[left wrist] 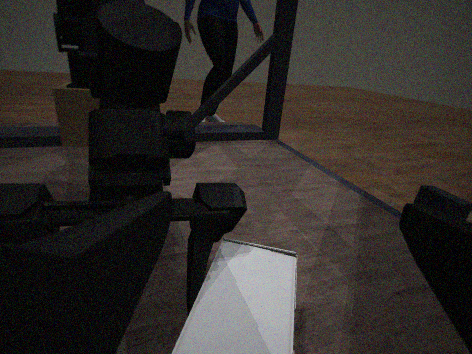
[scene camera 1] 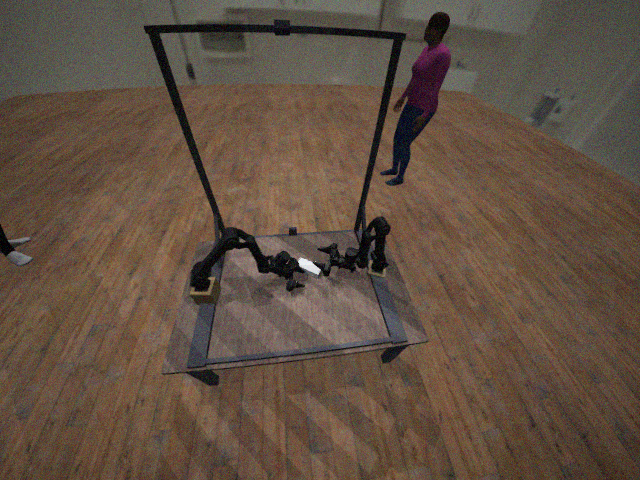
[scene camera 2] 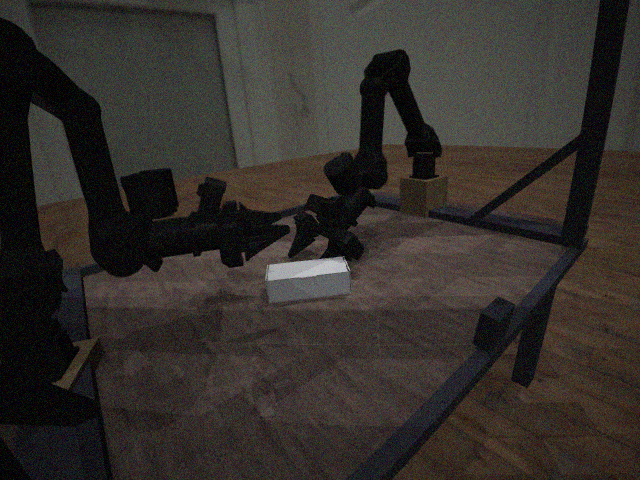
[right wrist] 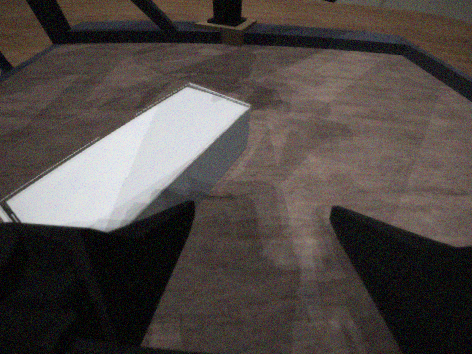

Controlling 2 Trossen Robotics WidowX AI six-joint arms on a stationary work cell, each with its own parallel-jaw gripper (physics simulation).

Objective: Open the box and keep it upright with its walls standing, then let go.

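The white box stands upright and closed, its long lid lying flat on top. Thin dark slots show along the lid's edges in the right wrist view. My left gripper is open and empty, above the table near one end of the box. My right gripper is open and empty, low beside the box's long side. In the right wrist view its left finger hides the box's near corner; contact is unclear.
The two arms reach in close together over the table. A dark post and brace frame rises from the table's edge. A small black block sits on the edge rail. A person stands beyond the table.
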